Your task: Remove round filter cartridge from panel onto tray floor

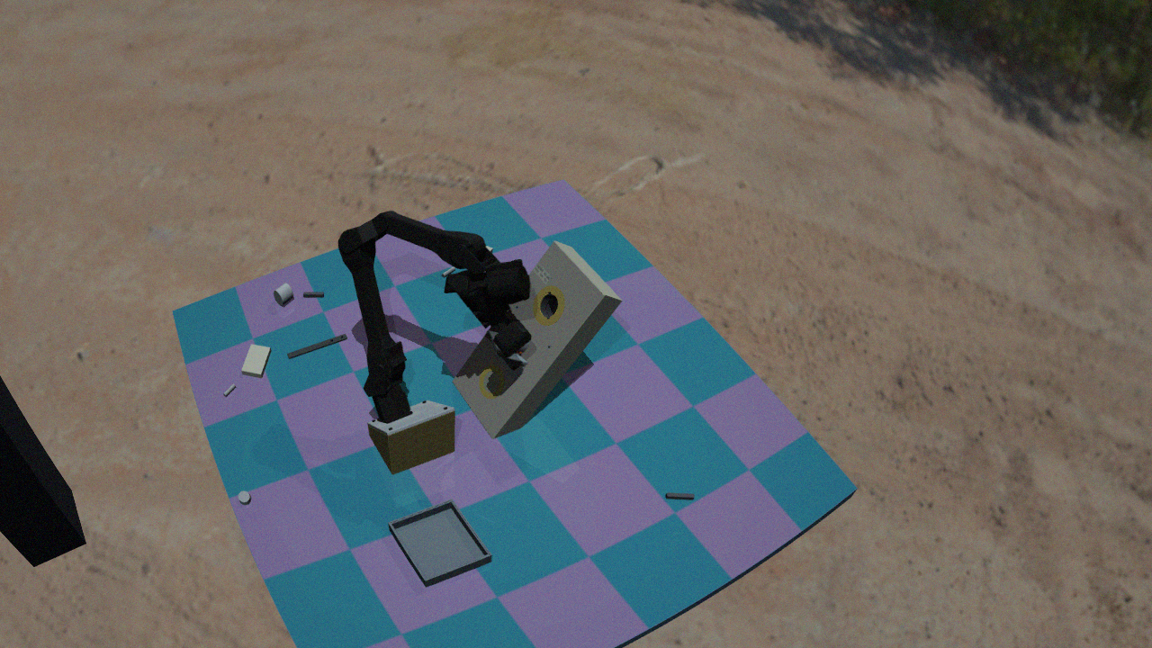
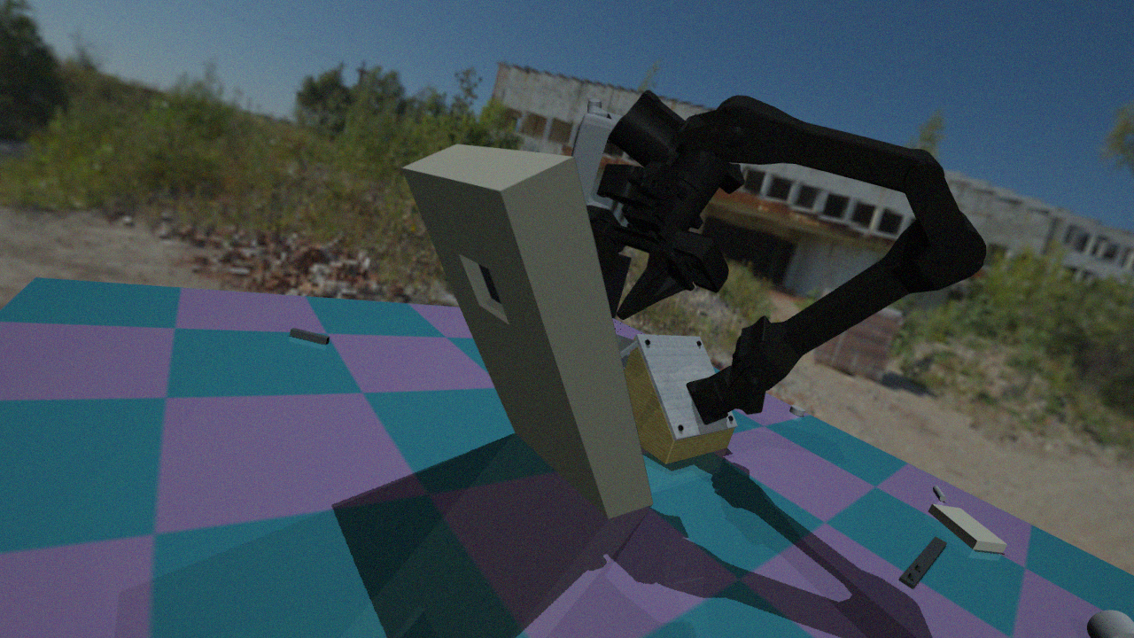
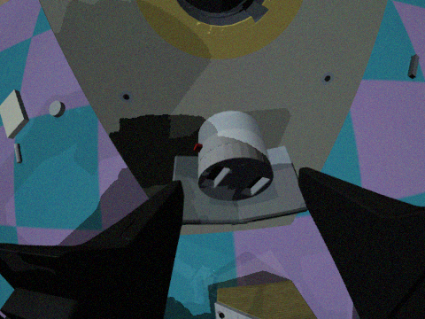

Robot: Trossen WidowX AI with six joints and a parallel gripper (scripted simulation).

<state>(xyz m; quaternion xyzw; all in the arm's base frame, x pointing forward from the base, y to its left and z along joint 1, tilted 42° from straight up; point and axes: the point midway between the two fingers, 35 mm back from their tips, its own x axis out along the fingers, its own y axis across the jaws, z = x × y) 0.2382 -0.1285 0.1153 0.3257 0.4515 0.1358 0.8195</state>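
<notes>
Right now the round grey filter cartridge is 10 mm ahead of my gripper tip and 20 mm below it. Also, from my gripper tip: tan service panel: 60 mm ahead, 40 mm below; then grey tray: 340 mm behind, 260 mm to the right, 190 mm below.
</notes>
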